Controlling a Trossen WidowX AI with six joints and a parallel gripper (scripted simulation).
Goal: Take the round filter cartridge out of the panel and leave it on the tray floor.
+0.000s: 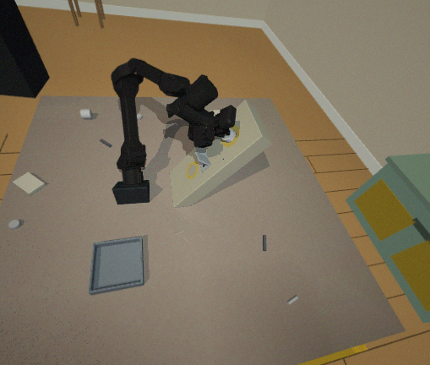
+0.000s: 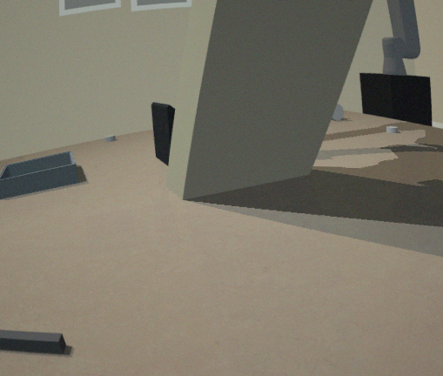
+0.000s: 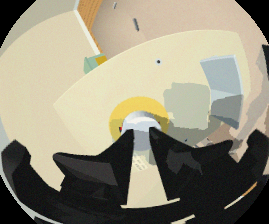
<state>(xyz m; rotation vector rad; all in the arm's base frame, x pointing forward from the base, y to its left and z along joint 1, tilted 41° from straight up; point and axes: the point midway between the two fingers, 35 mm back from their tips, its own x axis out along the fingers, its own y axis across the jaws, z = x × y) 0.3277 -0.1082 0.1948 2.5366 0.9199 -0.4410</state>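
The grey tray is 34 cm behind my gripper tip, 34 cm to the right of it and 28 cm below it. The rest, counted from my gripper tip: round filter cartridge 1 cm ahead.
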